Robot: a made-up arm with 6 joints.
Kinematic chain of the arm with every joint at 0, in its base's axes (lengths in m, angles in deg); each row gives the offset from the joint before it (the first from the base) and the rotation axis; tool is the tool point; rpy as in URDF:
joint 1: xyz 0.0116 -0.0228 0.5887 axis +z
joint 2: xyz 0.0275 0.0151 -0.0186 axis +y
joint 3: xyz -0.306 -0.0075 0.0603 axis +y
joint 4: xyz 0.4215 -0.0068 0.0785 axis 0.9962 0 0.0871
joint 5: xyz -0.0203 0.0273 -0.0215 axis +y
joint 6: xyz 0.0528 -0.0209 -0.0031 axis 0.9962 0 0.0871
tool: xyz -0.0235 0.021 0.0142 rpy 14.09 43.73 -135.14
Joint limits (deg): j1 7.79..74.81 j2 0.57..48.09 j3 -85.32..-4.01 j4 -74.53..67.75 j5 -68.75..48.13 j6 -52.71..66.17
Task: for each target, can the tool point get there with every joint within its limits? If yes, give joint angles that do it. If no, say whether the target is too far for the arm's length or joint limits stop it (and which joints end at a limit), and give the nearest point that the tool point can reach.
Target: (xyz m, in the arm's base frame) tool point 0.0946 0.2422 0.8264
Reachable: yes | joints 67.34 41.92 -29.83 51.12 -18.31 -13.33
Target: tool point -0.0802 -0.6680 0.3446
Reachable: no: joint limits stop it (at a limit: joint 1, joint 2, joint 3, joint 4, joint 5, joint 6) | nearest point 0.2026 -0.0377 0.5747 | short by 0.728 m
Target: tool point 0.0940 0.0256 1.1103
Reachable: yes | joints 21.15 32.94 -74.92 -37.74 -6.28 -23.57
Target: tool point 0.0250 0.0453 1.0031
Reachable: yes | joints 51.25 13.81 -45.37 33.16 -42.27 -43.65
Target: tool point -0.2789 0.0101 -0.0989
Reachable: no: joint limits stop it (at a limit: joint 1, joint 2, joint 3, joint 6) | nearest point 0.0371 0.1598 0.5641 | short by 0.750 m
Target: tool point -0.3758 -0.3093 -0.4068
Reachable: no: too far | nearest point 0.0429 0.1534 0.5635 | short by 1.154 m
